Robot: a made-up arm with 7 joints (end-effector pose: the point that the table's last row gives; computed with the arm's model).
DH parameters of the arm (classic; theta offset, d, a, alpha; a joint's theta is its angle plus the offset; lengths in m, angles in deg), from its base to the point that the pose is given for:
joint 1: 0 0.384 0 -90
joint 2: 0 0 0 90
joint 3: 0 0.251 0.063 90
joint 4: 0 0 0.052 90
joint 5: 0 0.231 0 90
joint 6: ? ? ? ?
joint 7: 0 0.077 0 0
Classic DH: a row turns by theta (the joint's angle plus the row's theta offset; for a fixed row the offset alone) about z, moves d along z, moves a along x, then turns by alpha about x.
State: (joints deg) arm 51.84 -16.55 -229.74 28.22 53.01 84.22 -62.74
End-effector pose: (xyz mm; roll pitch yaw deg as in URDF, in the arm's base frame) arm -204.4 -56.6 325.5 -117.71 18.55 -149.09
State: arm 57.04 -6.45 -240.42 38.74 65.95 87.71 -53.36
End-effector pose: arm -268.9 -54.7 397.7 -111.00 4.77 -165.79
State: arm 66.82 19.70 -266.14 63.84 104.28 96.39 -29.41
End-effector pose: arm -327.4 104.1 599.5 -54.61 -4.39 157.69
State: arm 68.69 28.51 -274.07 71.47 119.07 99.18 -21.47
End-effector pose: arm -308.2 202.5 628.5 -31.24 -0.77 150.51
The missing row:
joint 6: 0 0 0.06 -90
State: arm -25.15 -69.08 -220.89 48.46 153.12 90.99 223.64
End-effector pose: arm -133.4 293.8 161.4 -155.18 -60.83 124.58
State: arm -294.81 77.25 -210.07 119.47 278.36 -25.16 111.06
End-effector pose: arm 100.0 362.0 752.3 3.50 16.87 80.12
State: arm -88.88 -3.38 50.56 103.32 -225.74 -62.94 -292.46
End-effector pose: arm 171.5 -206.1 682.3 154.63 60.27 65.52
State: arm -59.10 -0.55 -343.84 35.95 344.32 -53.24 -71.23
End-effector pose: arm 248.3 -194.4 538.1 91.35 -9.37 59.34
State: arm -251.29 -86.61 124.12 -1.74 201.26 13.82 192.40
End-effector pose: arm -67.0 47.3 329.8 95.41 -0.39 -149.24
